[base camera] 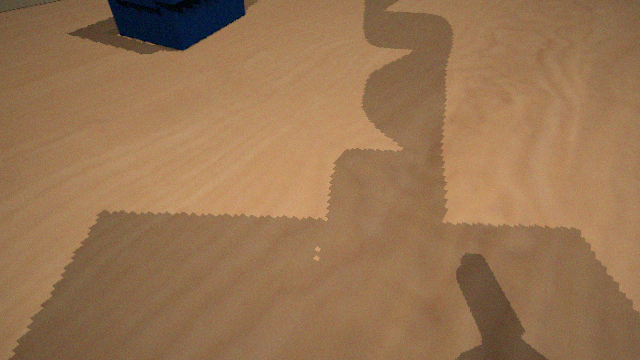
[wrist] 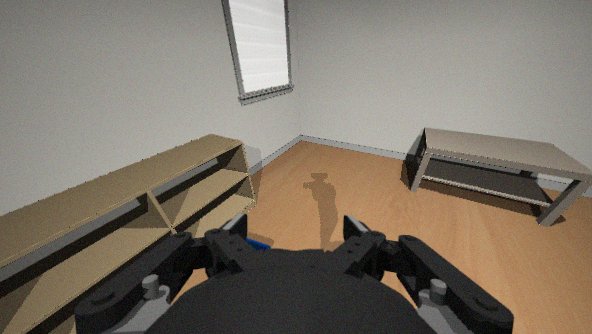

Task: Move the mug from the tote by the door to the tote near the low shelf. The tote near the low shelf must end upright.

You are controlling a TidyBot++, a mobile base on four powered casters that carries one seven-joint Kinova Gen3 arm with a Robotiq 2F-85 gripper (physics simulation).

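Frame: origin at the arm's base, x back, y left, z down, level; centimetres.
Seen in the pictures: gripper, fingertip midpoint: [wrist: 295, 225].
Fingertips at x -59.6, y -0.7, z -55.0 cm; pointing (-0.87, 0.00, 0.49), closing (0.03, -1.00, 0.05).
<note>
A point is followed by its place in that frame.
A blue tote [base camera: 175, 22] @[y 29.3, x -87.8, z 33.6 cm] stands on the floor at the top left of the base camera view, its upper part cut off by the frame edge. In the wrist view a small piece of a blue tote [wrist: 258, 244] @[y 24.9, x -115.4, z 28.3 cm] shows just behind the left finger, near the low shelf [wrist: 200, 150] @[y 61.1, x -151.2, z -21.4 cm]. The inside of the tote is not visible. My gripper [wrist: 295, 225] @[y -0.7, x -59.6, z -55.0 cm] is open, its fingers wide apart with nothing between them, and it points out across the room. The mug does not show in either view.
A grey table [wrist: 500, 147] @[y -164.1, x -165.8, z -5.3 cm] with a lower board stands by the wall at the right of the wrist view. A window [wrist: 262, 47] @[y 26.2, x -250.0, z -82.3 cm] is on the wall near the corner. Shadows of the base and arm lie on the wooden floor [base camera: 225, 125] @[y 14.3, x -59.8, z 39.6 cm].
</note>
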